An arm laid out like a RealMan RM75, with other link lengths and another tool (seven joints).
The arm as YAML. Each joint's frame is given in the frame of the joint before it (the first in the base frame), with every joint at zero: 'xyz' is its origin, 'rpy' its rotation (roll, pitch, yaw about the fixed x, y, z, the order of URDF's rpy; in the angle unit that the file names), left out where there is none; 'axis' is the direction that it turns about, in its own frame. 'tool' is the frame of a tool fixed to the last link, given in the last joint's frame.
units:
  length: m
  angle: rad
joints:
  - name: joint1
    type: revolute
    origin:
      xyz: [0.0, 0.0, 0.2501]
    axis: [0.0, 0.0, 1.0]
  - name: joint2
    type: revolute
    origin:
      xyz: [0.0, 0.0, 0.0]
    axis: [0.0, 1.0, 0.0]
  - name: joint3
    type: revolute
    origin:
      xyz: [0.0, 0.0, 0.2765]
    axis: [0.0, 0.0, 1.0]
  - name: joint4
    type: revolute
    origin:
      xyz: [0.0, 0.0, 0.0]
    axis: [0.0, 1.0, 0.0]
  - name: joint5
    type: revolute
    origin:
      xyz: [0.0, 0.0, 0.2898]
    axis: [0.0, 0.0, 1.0]
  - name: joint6
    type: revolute
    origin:
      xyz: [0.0, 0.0, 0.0]
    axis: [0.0, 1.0, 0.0]
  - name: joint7
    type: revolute
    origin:
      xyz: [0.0, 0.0, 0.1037]
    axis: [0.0, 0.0, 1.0]
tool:
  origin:
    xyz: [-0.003, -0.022, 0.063]
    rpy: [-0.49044, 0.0, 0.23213]
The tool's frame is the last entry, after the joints.
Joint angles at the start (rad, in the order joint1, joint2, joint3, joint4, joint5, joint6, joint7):
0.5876, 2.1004, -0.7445, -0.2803, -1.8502, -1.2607, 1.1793
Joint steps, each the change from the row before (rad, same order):
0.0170, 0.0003, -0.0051, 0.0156, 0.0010, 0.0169, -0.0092
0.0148, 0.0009, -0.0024, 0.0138, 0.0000, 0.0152, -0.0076
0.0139, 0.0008, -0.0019, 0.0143, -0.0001, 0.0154, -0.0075
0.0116, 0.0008, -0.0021, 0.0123, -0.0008, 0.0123, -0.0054
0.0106, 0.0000, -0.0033, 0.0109, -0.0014, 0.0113, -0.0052
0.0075, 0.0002, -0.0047, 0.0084, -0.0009, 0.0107, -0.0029
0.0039, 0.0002, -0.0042, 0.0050, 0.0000, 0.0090, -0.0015
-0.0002, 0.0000, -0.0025, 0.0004, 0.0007, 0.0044, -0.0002
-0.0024, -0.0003, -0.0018, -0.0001, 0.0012, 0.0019, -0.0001
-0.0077, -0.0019, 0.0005, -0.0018, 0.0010, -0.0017, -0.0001
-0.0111, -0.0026, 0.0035, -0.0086, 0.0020, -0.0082, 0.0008
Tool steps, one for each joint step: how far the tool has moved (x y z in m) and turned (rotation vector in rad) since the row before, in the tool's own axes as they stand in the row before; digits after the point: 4 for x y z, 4 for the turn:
-0.0016, -0.0022, 0.0063, 0.0001, 0.0133, -0.0048
-0.0013, -0.0019, 0.0056, 0.0007, 0.0104, -0.0033
-0.0008, -0.0018, 0.0052, 0.0015, 0.0099, -0.0022
-0.0003, -0.0012, 0.0046, 0.0001, 0.0090, -0.0007
-0.0003, -0.0011, 0.0038, 0.0003, 0.0108, -0.0014
0.0004, -0.0010, 0.0029, 0.0016, 0.0098, 0.0006
0.0007, -0.0008, 0.0015, 0.0034, 0.0068, 0.0012
0.0005, -0.0005, -0.0002, 0.0035, 0.0024, 0.0007
0.0011, -0.0001, -0.0009, 0.0029, 0.0002, 0.0017
0.0023, 0.0002, -0.0034, 0.0049, -0.0035, 0.0033
0.0008, 0.0005, -0.0054, 0.0045, -0.0088, -0.0006

